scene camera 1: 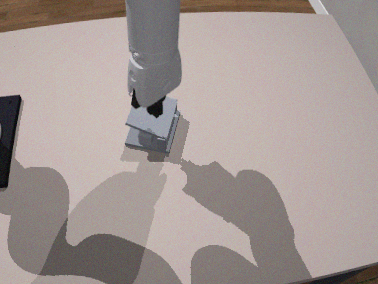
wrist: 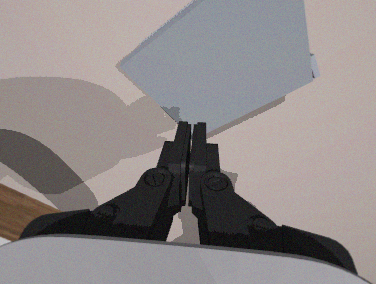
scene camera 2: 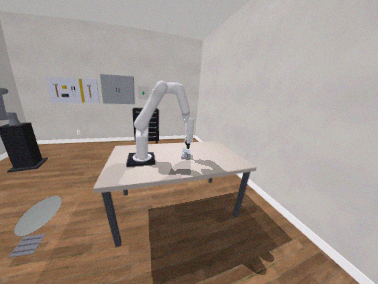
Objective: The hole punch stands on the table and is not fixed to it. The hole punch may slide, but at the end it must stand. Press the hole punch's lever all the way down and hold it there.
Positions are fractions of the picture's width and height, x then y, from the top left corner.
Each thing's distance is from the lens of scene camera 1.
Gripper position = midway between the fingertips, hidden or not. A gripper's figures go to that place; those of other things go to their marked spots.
my gripper (scene camera 1: 0.41, 0.40): 0.76 m
flat lever (scene camera 1: 0.37, 0.42): 0.80 m
